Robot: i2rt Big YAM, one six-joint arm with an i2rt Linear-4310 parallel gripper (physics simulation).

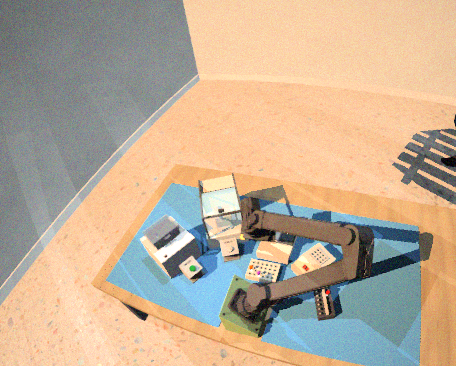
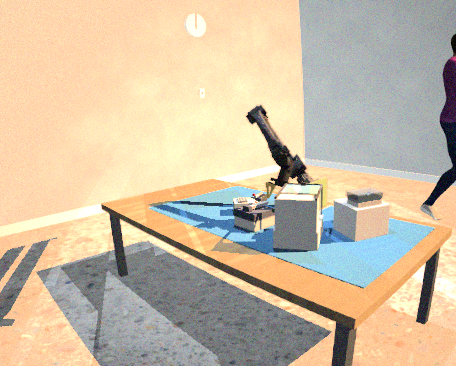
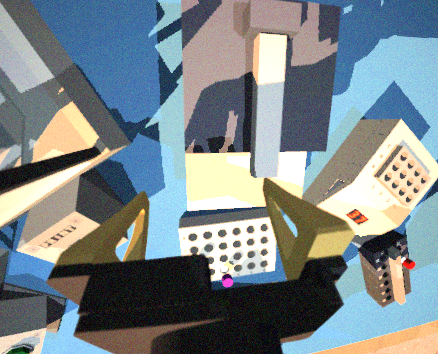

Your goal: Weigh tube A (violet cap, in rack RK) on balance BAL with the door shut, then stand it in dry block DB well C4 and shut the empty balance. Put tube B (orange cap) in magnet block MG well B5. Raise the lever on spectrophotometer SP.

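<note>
My gripper [image 1: 243,237] [image 3: 205,190] is open and empty, above the front of spectrophotometer SP [image 1: 274,251] [image 3: 215,120]. SP's lever [image 3: 270,110] runs toward its pale front end; its tilt is hard to tell. White rack RK [image 1: 270,271] [image 3: 227,237] lies below the fingers, with tube A's violet cap [image 1: 258,273] [image 3: 227,281] at its near side. A small orange cap [image 1: 251,267] shows in the rack. Balance BAL [image 1: 220,207] [image 2: 297,220] [image 3: 75,130] stands left; its door state is unclear. Dry block DB [image 1: 315,259] [image 3: 375,175] is right. Dark magnet block MG [image 1: 325,306] [image 3: 377,280] is nearer the base.
A red-capped tube [image 1: 328,292] [image 3: 409,264] is at the dark block. A boxy device [image 1: 170,245] [image 2: 361,220] with a green button [image 1: 192,268] stands left of the balance. The arm's green base plate [image 1: 235,320] is at the table's near edge. The balance's tall housing is close left of the gripper.
</note>
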